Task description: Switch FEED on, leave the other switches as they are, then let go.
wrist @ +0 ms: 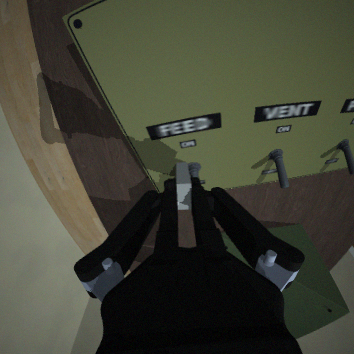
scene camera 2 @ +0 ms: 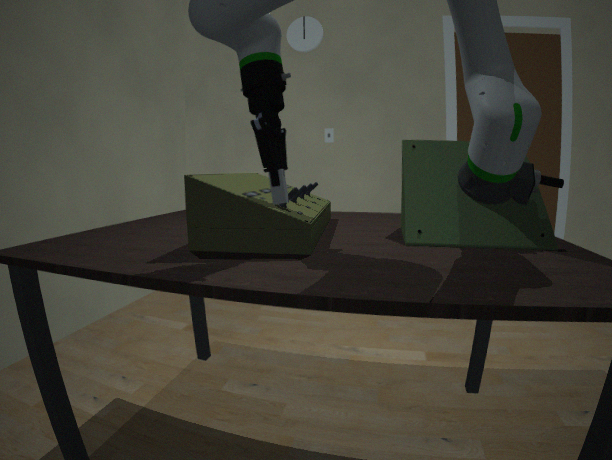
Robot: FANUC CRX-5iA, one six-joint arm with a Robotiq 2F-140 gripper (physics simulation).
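Where they show: gripper, fingertip midpoint: (wrist: 181, 171) (scene camera 2: 281, 203); arm's base, link origin: (scene camera 2: 486, 181).
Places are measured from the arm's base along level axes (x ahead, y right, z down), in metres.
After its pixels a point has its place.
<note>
The sloped yellow-green switch box (scene camera 2: 240, 220) {x 0.492, y -0.341, z 0.075 m} (wrist: 165, 70) {x 0.562, y -0.290, z 0.005 m} stands on the table. My gripper (scene camera 2: 280, 202) {x 0.436, y -0.272, z 0.047 m} (wrist: 181, 171) {x 0.436, y -0.272, z 0.047 m} is shut and empty, its fingertips low at the panel, right beside the FEED switch. The FEED switch (wrist: 195, 168) {x 0.442, y -0.253, z 0.042 m} shows its collar just right of the fingertips in the wrist view; its lever is mostly hidden behind the fingers, so its position is unclear. Its FEED label (wrist: 184, 126) {x 0.506, y -0.271, z 0.028 m} and ON mark (wrist: 188, 144) {x 0.481, y -0.265, z 0.038 m} are above it. The VENT switch (wrist: 281, 167) {x 0.460, y -0.138, z 0.031 m} leans away from its ON mark (wrist: 283, 129) {x 0.510, y -0.149, z 0.037 m}. Another switch (wrist: 346, 155) {x 0.486, y -0.026, z 0.035 m} to its right leans the same way.
A green angled box (scene camera 2: 432, 195) {x 0.137, y -0.057, z 0.037 m} (wrist: 312, 280) {x 0.219, y 0.028, z -0.026 m} stands on the dark table (scene camera 2: 370, 277) {x 0.222, y -0.405, z 0.141 m} (wrist: 255, 205) {x 0.295, y -0.088, z 0.141 m}. The arm's grey lower joints (scene camera 2: 502, 120) {x 0.002, y -0.202, z -0.123 m} are in front of that box in the scene view. The table's edge curves along the left of the wrist view.
</note>
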